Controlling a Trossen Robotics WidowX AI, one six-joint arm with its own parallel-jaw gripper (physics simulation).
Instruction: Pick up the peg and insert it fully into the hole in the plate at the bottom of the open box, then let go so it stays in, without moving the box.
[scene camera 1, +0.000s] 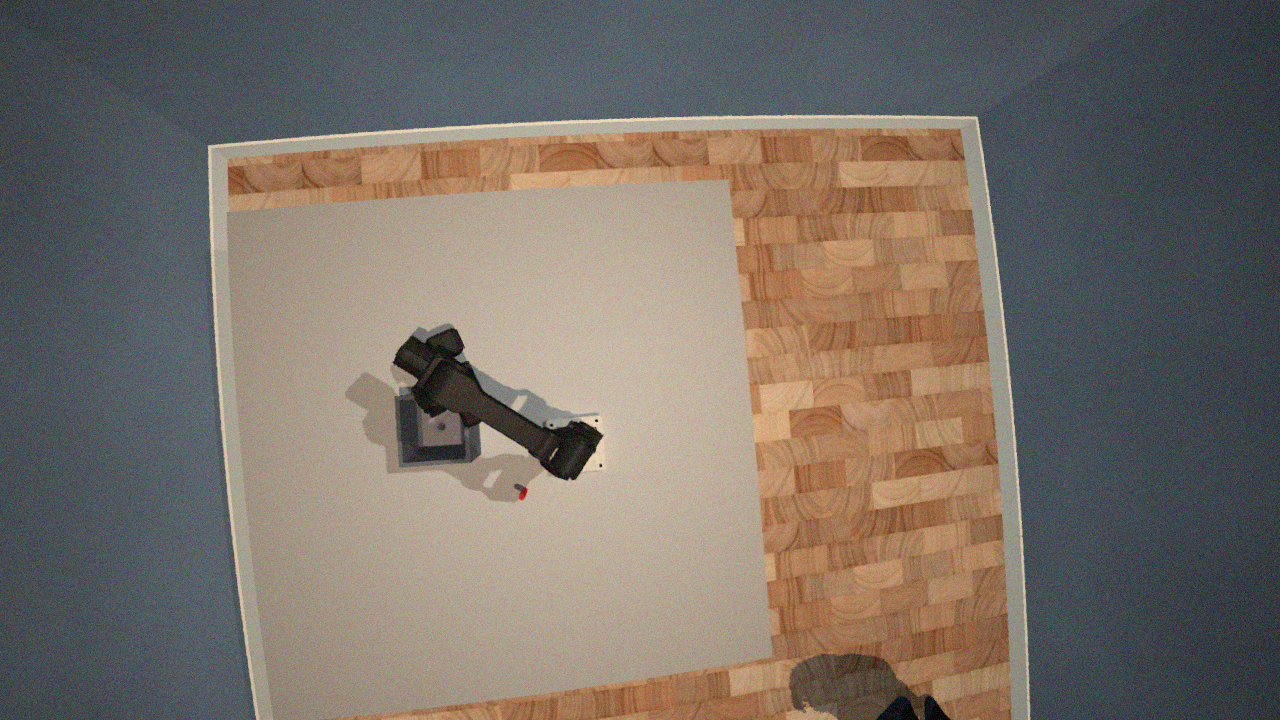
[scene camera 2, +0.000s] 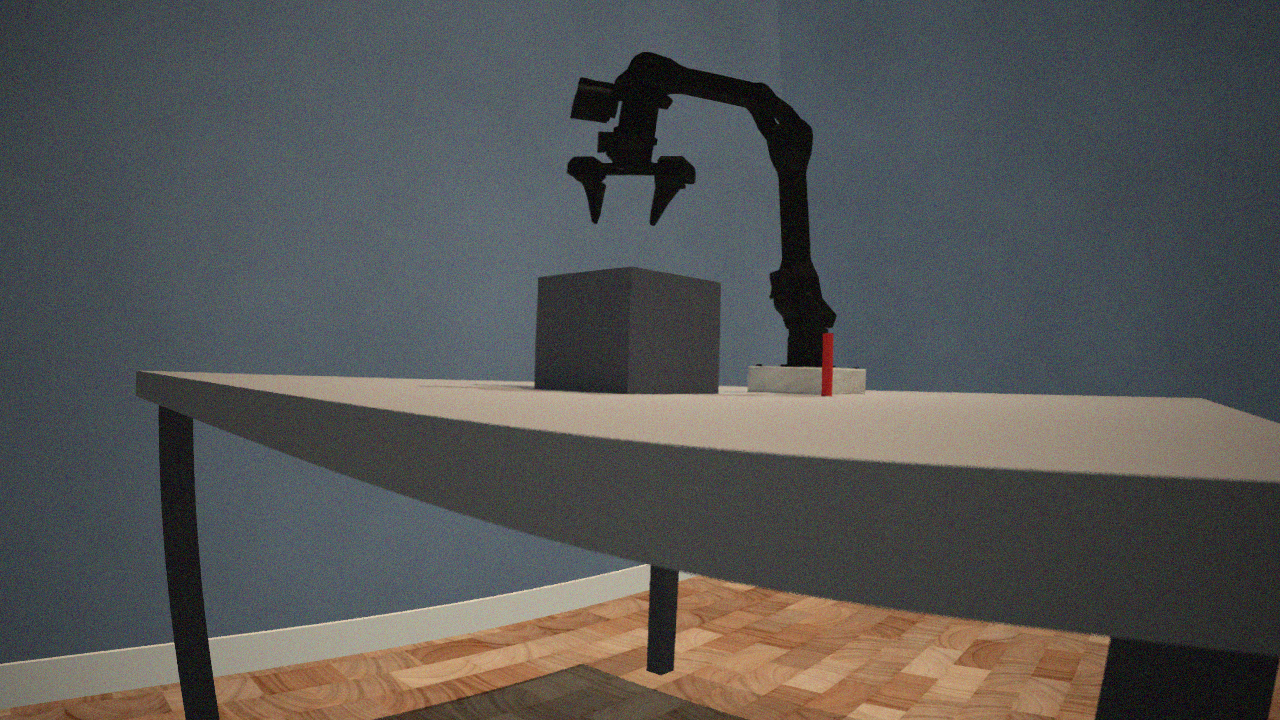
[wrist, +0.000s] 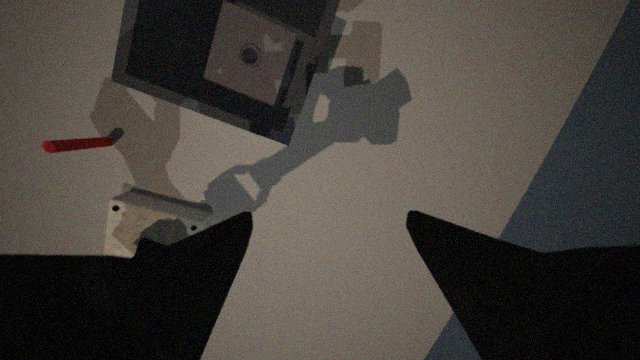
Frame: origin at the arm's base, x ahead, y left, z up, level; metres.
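Seen in the pictures: gripper, fingertip midpoint: (scene camera 2: 622, 224) (wrist: 330, 218); arm's base at its link origin: (scene camera 2: 808, 367).
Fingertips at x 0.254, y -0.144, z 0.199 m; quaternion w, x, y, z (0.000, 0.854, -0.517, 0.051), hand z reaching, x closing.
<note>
Pixels of each thing's top centre, then the offset from my fingertips to it. Level surfaces: height alone.
- red peg at its top centre: (scene camera 2: 828, 333) (wrist: 48, 146) (scene camera 1: 521, 497) 0.158 m down, 0.116 m back, 0.283 m left
- dark grey open box at its top centre: (wrist: 230, 24) (scene camera 2: 629, 279) (scene camera 1: 432, 429) 0.100 m down, 0.086 m ahead, 0.126 m left
- plate at its top centre: (wrist: 249, 54) (scene camera 1: 441, 426) 0.177 m down, 0.086 m ahead, 0.126 m left
- table at its surface level: 0.238 m down
The red peg (scene camera 1: 522, 493) (scene camera 2: 827, 364) (wrist: 80, 145) stands upright on the table, apart from the box. The dark grey open box (scene camera 1: 401, 432) (scene camera 2: 628, 331) (wrist: 200, 107) stands on the table. Inside it lies the plate (scene camera 1: 429, 438) (wrist: 235, 75) with its round hole (scene camera 1: 440, 426) (wrist: 249, 55), which is empty. My gripper (scene camera 2: 623, 222) (wrist: 330, 218) is open and empty, high above the table; in scene camera 2 it appears above the box. The arm hides my fingertips in scene camera 1.
The arm's pale base block (scene camera 1: 595, 461) (scene camera 2: 760, 380) (wrist: 116, 240) is on the table (scene camera 1: 537, 591) (scene camera 2: 984, 429) (wrist: 450, 125), near the peg. The arm (scene camera 1: 510, 428) (scene camera 2: 716, 85) reaches from it over the box side. The arm's shadows fall across the table and box.
</note>
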